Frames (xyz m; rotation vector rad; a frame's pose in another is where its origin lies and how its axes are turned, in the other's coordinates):
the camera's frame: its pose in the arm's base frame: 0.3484 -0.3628 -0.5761 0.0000 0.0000 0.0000
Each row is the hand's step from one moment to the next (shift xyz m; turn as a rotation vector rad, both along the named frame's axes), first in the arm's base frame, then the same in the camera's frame.
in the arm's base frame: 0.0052 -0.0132 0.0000 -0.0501 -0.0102 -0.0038
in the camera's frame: 0.0052 -0.0132 0.0000 -0.0501 -0.0102 -0.0038
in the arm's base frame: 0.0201 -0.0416 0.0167 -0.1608 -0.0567 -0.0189
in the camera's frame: 0.0201 -0.0416 0.0167 -0.1608 -0.0567 -0.0189
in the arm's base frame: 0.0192 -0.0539 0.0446 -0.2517 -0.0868 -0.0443
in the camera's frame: 0.0192 -0.0539 0.0446 -0.2517 -0.0868 -0.0443
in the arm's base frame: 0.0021 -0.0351 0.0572 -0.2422 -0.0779 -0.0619
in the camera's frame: 0.0021 -0.0351 0.0572 -0.2422 -0.0779 -0.0619
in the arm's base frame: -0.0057 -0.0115 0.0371 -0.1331 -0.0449 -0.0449
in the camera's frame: -0.0057 -0.0115 0.0371 -0.1331 -0.0449 -0.0449
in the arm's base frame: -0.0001 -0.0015 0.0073 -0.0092 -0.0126 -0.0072
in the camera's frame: -0.0001 -0.0015 0.0073 -0.0092 -0.0126 -0.0072
